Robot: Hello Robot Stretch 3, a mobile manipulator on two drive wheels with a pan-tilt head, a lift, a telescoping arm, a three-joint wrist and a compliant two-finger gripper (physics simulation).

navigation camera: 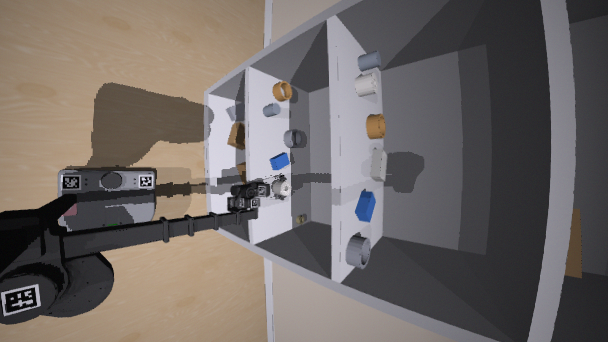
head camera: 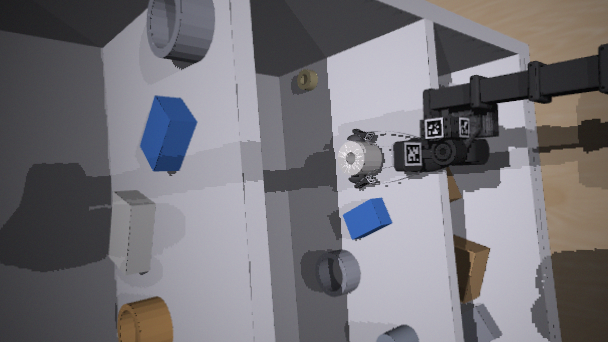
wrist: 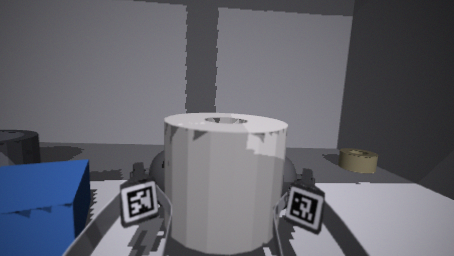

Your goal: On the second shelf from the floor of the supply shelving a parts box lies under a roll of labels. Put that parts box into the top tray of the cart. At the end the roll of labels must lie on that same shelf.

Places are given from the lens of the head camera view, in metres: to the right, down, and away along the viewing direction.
my gripper (head camera: 349,159): 0.10, -0.03, 0.94
brown box (head camera: 471,258): 0.49, 0.26, 1.26
grey supply shelving (head camera: 260,196): -0.06, 0.03, 0.54
The marked spots on the grey supply shelving and the brown box are 0.93 m apart.
